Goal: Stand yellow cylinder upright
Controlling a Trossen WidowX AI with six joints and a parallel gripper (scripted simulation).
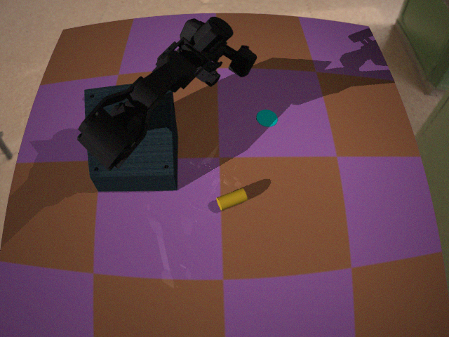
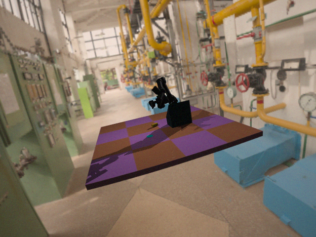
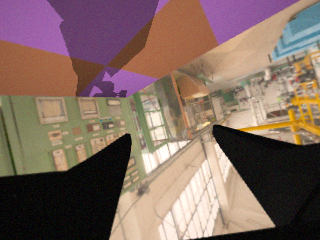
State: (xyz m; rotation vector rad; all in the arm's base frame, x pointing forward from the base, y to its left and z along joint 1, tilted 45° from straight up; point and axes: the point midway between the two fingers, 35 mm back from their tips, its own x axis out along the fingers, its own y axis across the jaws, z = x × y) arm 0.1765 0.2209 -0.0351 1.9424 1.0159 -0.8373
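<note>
My gripper tip is now 300 mm to the left of the yellow tall cylinder, 240 mm above it and 30 mm short of it. From my gripper tip the other things lie so: cyan circle (260 mm below, 110 mm ahead, 40 mm to the right).
</note>
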